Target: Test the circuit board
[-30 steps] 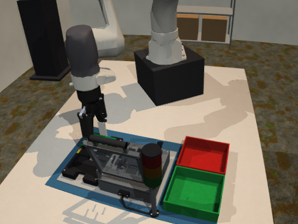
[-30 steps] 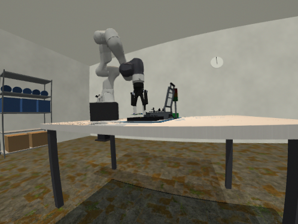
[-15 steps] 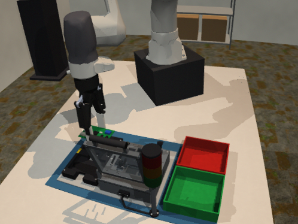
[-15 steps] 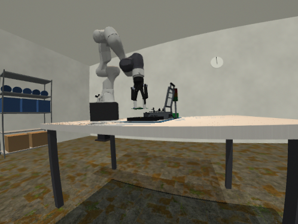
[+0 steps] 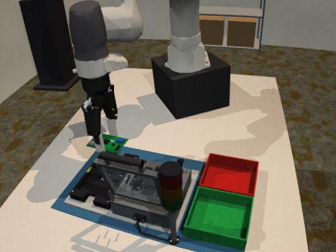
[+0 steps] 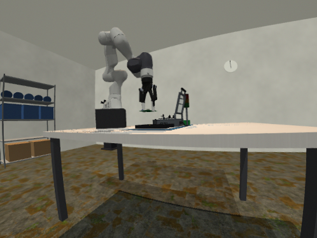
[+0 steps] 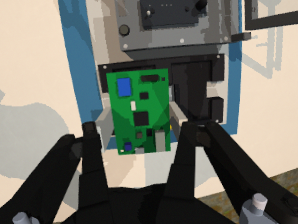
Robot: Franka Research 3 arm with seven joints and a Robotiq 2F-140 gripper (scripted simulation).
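Now: the green circuit board 20 mm below my hand. From my hand the other things lie so: red bin 10 mm behind, 370 mm to the left, 130 mm below; then tester plate 80 mm ahead, 170 mm to the left, 70 mm below; then clear lid 200 mm ahead, 150 mm to the left, 40 mm above.
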